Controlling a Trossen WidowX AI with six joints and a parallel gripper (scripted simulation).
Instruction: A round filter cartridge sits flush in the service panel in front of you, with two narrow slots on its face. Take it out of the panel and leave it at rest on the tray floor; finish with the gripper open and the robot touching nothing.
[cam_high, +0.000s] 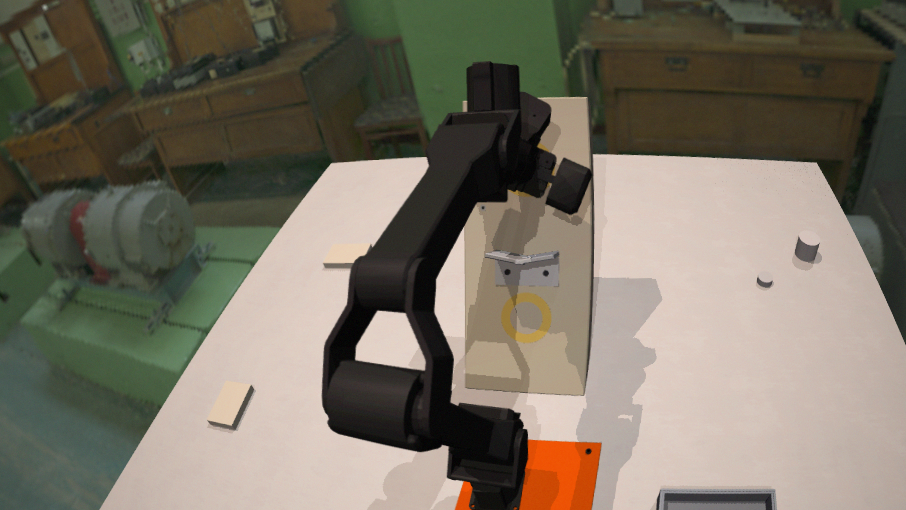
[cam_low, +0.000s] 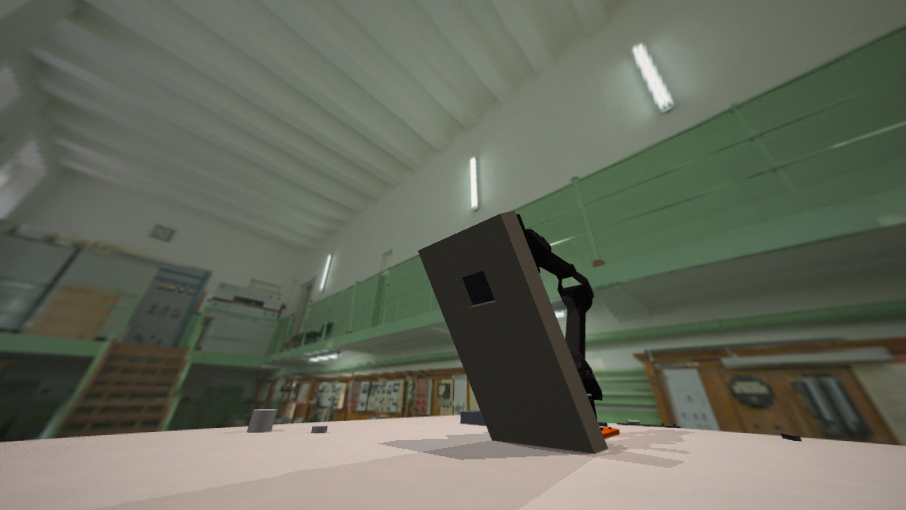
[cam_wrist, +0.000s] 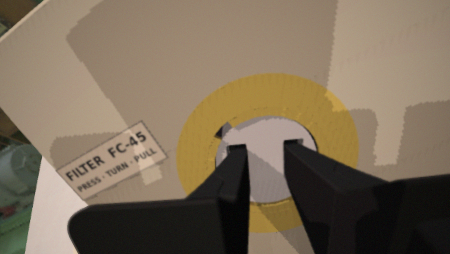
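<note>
The grey bracket is 100 mm behind my gripper tip, 10 mm to the left of it and 100 mm below it. From my gripper tip the other things lie so: round filter cartridge: 10 mm ahead, 10 mm below; then grey tray: 450 mm behind, 250 mm to the right, 250 mm below.
</note>
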